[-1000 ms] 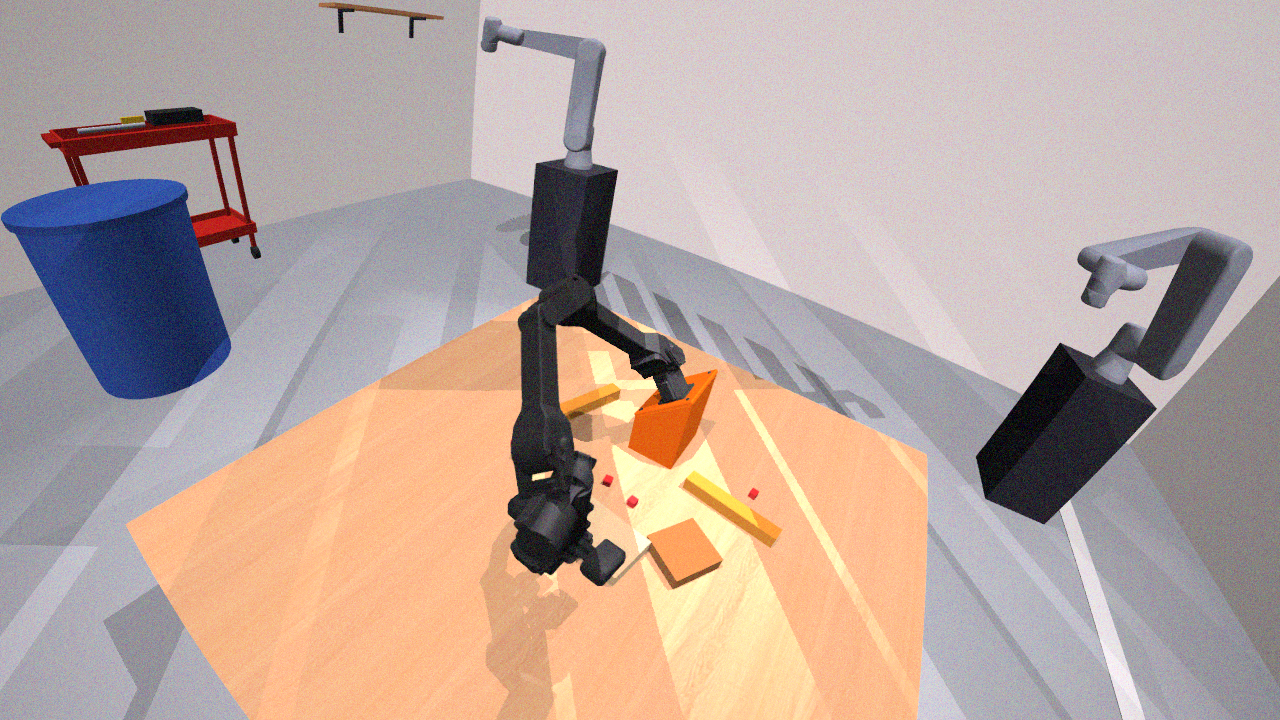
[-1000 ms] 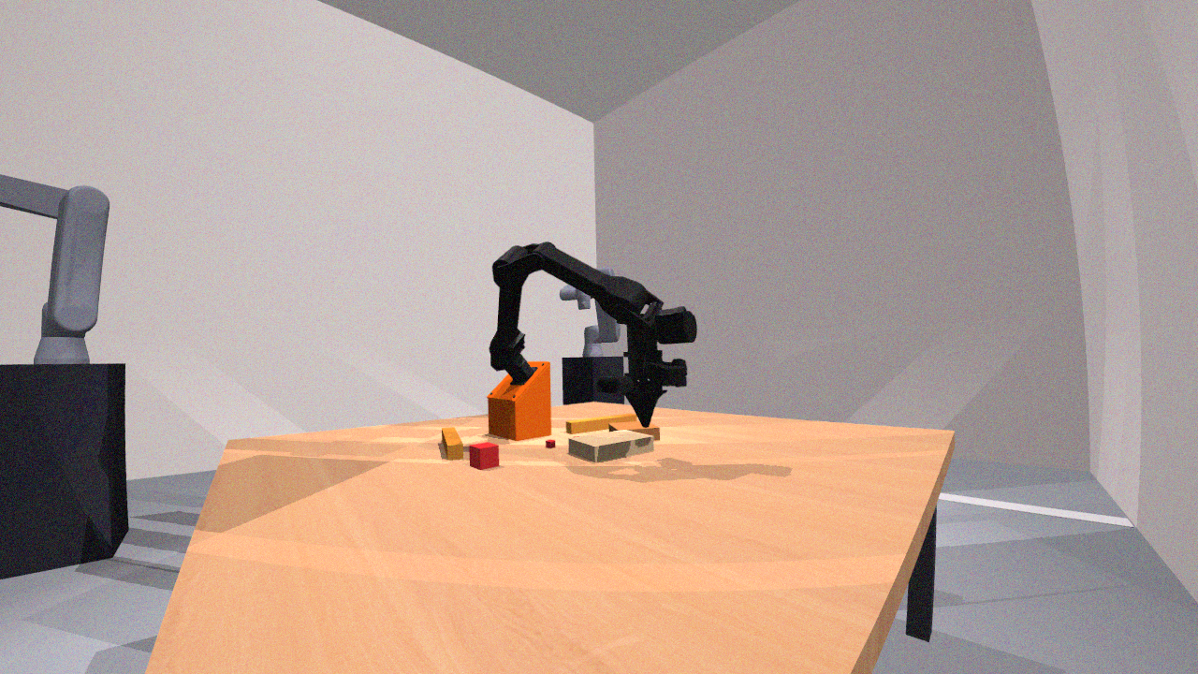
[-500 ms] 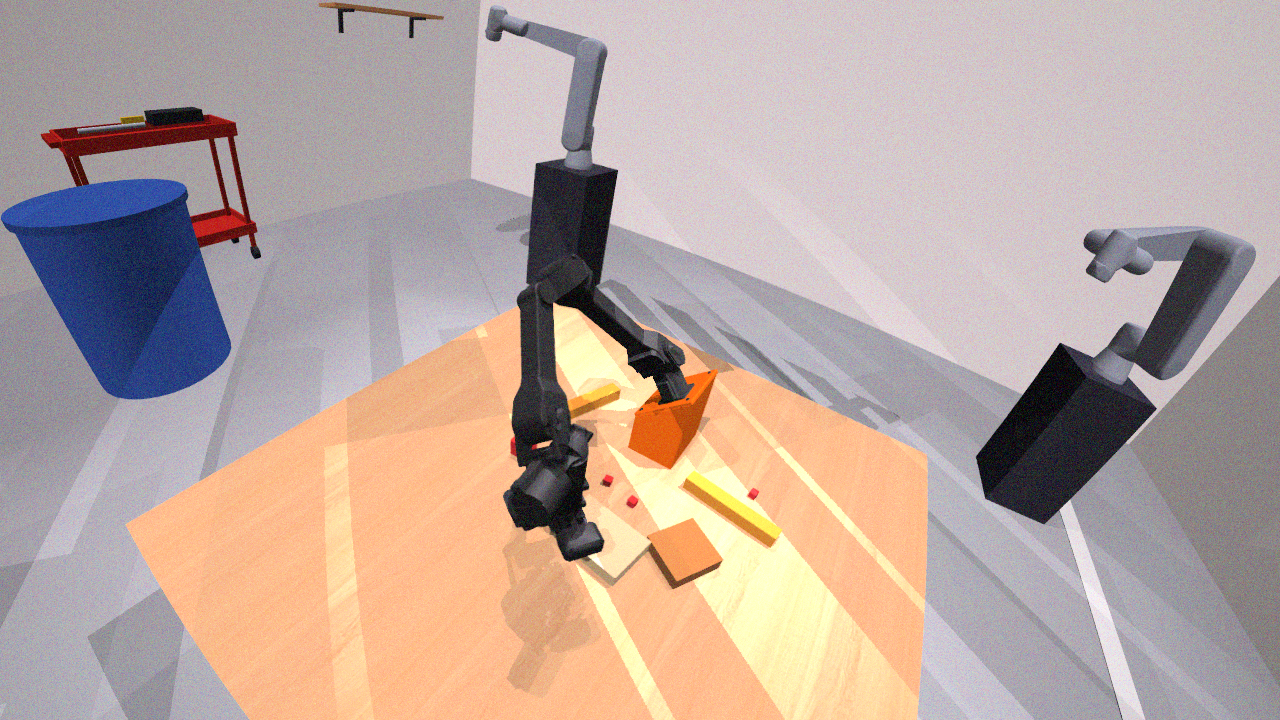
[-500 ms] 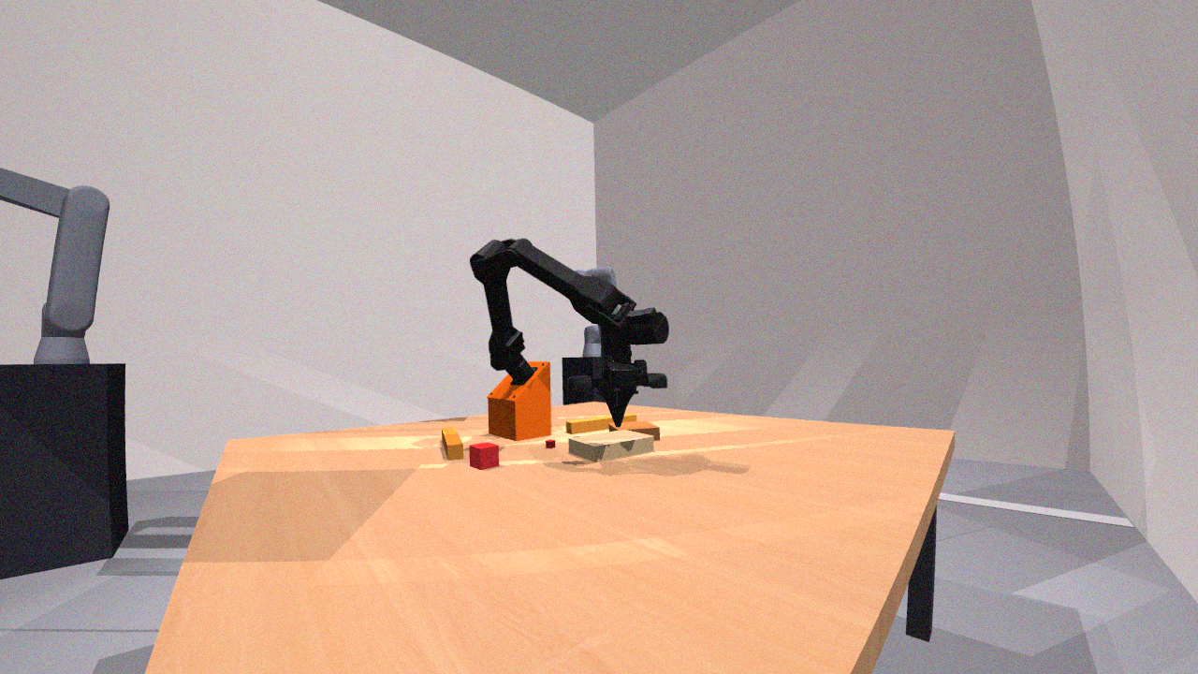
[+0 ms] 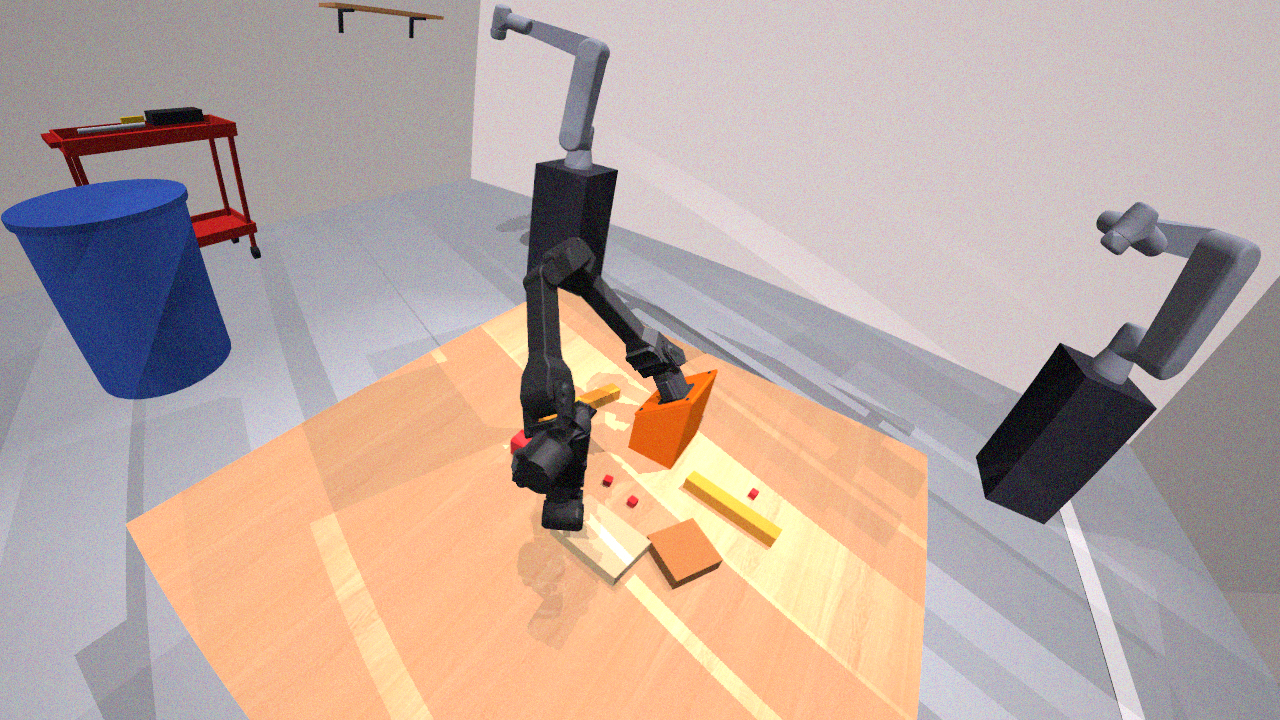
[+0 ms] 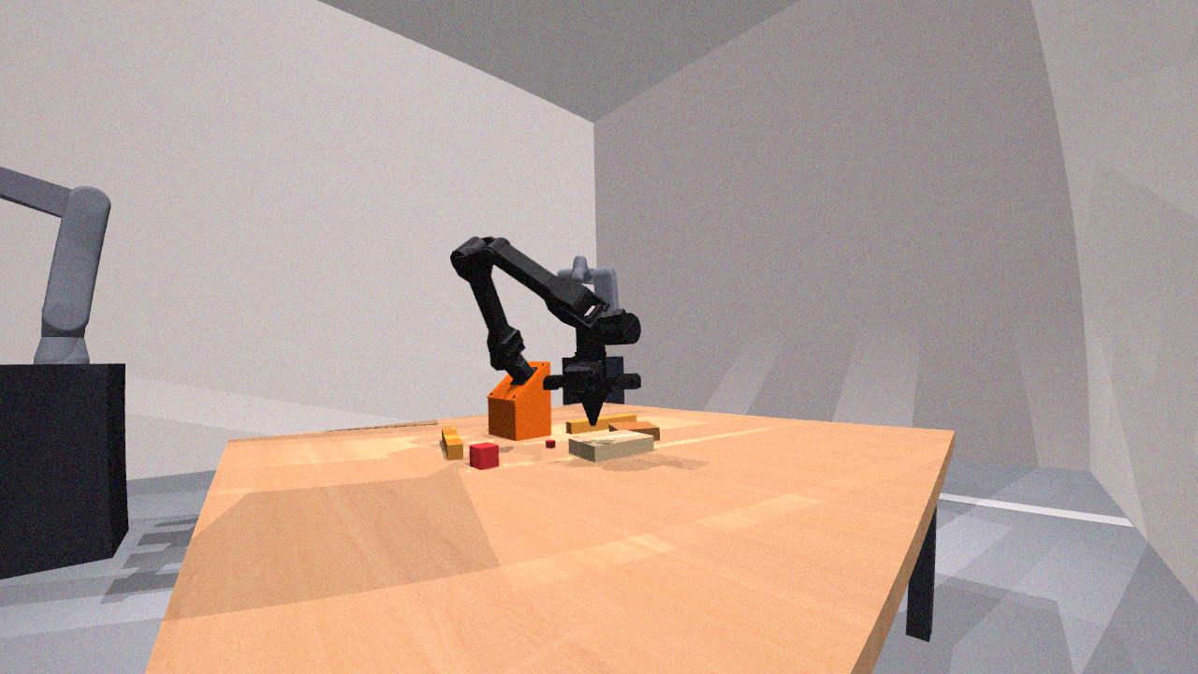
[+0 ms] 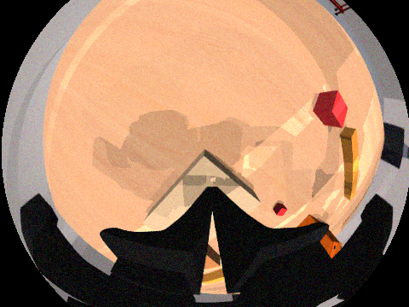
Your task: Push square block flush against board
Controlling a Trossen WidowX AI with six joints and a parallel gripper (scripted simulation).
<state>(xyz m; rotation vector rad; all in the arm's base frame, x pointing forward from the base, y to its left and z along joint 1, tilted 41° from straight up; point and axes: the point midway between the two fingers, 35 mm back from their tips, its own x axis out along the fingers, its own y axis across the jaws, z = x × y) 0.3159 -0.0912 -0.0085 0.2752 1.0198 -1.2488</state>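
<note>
Right now the beige board is 20 mm behind my gripper tip, 70 mm to the left of it and 50 mm below it. Round my gripper tip: red cube: 120 mm behind, 170 mm to the right, 50 mm below; square block: 80 mm behind, 210 mm to the left, 50 mm below.
</note>
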